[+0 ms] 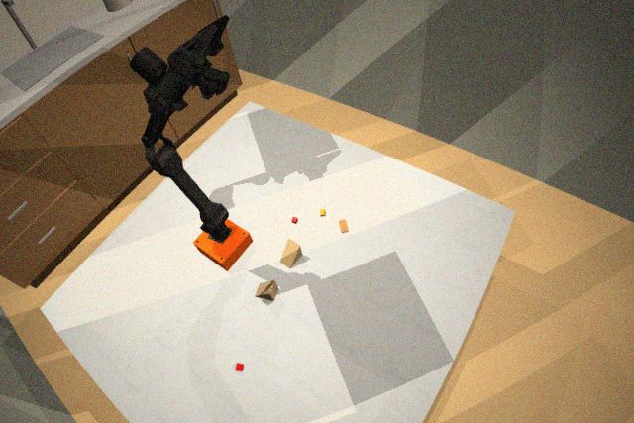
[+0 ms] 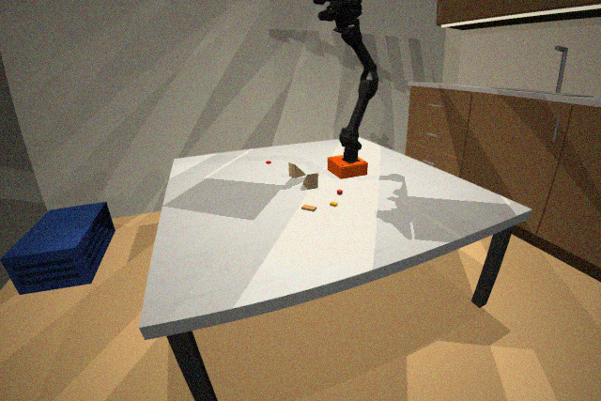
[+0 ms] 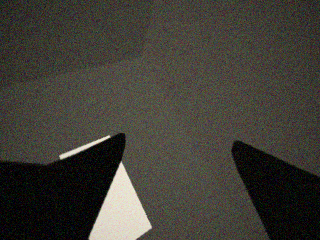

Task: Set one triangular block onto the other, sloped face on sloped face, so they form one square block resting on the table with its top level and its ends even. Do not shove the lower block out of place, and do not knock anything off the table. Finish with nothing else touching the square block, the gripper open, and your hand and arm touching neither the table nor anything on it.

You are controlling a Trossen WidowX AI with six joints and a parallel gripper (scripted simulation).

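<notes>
Now: the triangular block 5 cm ahead of my gripper tip, 22 cm to the right of it and 78 cm below it. Round my gripper tip: flat tan piece 17 cm ahead, 10 cm to the left, 79 cm below; then orange cube 8 cm ahead, 13 cm to the left, 79 cm below.
</notes>
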